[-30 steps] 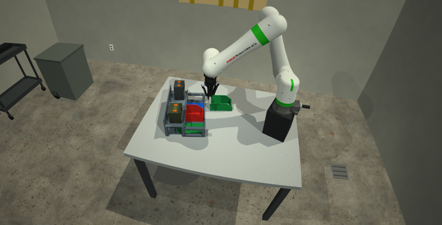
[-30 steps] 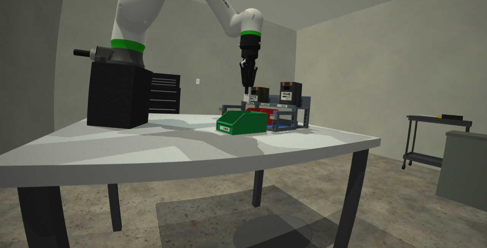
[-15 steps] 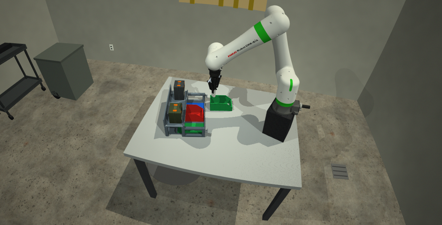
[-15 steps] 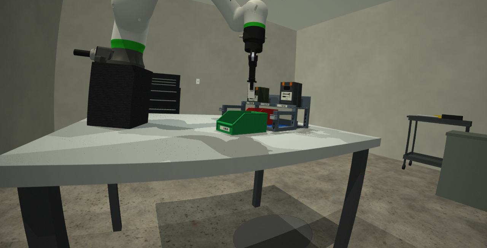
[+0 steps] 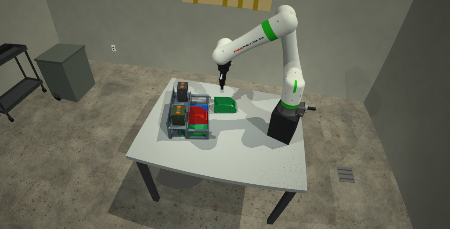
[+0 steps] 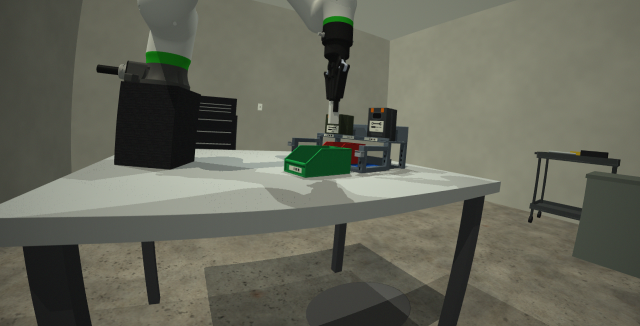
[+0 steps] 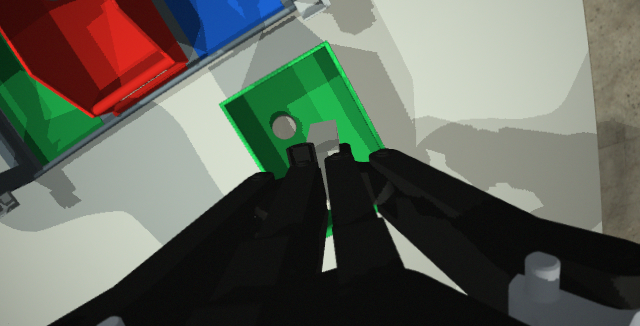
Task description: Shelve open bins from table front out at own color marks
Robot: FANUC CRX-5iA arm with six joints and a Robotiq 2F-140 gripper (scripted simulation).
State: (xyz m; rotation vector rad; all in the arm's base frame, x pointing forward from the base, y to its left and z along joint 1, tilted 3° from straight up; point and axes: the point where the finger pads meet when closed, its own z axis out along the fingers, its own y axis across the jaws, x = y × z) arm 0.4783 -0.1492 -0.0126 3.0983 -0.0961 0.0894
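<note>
Now: the green bin 14 cm below my hand, 3 cm behind it and 1 cm to the left of it. Also, from my hand: red bin 19 cm to the left, 15 cm ahead, 13 cm below.
</note>
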